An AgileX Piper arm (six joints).
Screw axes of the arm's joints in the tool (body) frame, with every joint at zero. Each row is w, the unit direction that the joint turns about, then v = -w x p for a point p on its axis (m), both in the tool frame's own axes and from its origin. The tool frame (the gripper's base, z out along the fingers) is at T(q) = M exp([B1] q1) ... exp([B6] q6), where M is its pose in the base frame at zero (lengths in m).
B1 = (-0.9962, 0, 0.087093, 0, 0.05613, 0)
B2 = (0, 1, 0, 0.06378, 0, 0.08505)
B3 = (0, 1, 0, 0.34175, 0, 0.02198)
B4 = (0, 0, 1, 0, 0, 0)
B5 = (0, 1, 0, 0.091, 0, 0)
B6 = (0, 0, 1, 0, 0, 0)
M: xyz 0.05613 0 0.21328 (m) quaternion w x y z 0.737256 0 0.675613 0
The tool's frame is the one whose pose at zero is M.
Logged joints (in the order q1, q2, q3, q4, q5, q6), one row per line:
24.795, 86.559, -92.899, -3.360, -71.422, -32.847
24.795, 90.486, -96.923, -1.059, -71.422, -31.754
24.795, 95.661, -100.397, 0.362, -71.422, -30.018
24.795, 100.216, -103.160, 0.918, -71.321, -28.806
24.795, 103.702, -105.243, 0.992, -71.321, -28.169
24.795, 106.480, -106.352, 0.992, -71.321, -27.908
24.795, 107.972, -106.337, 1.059, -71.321, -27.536
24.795, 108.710, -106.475, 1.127, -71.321, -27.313
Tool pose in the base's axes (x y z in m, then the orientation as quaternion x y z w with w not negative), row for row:
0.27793, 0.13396, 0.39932, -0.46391, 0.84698, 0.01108, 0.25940
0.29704, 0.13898, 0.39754, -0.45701, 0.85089, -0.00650, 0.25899
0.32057, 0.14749, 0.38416, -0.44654, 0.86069, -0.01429, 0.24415
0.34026, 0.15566, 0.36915, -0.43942, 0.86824, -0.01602, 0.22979
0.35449, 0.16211, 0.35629, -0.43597, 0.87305, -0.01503, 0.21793
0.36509, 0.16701, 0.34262, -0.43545, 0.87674, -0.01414, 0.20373
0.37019, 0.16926, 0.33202, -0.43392, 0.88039, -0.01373, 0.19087
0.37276, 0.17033, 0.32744, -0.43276, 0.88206, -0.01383, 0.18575
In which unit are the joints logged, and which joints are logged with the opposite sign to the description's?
The joints are logged in degrees. Opposite sign: q4, q5.
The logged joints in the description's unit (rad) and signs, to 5 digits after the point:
0.43275, 1.51074, -1.62139, 0.05864, 1.24655, -0.57329
0.43275, 1.57928, -1.69163, 0.01848, 1.24655, -0.55421
0.43275, 1.66960, -1.75226, -0.00632, 1.24655, -0.52391
0.43275, 1.74910, -1.80048, -0.01602, 1.24479, -0.50276
0.43275, 1.80994, -1.83684, -0.01731, 1.24479, -0.49164
0.43275, 1.85843, -1.85619, -0.01731, 1.24479, -0.48709
0.43275, 1.88447, -1.85593, -0.01848, 1.24479, -0.48059
0.43275, 1.89735, -1.85834, -0.01967, 1.24479, -0.47670

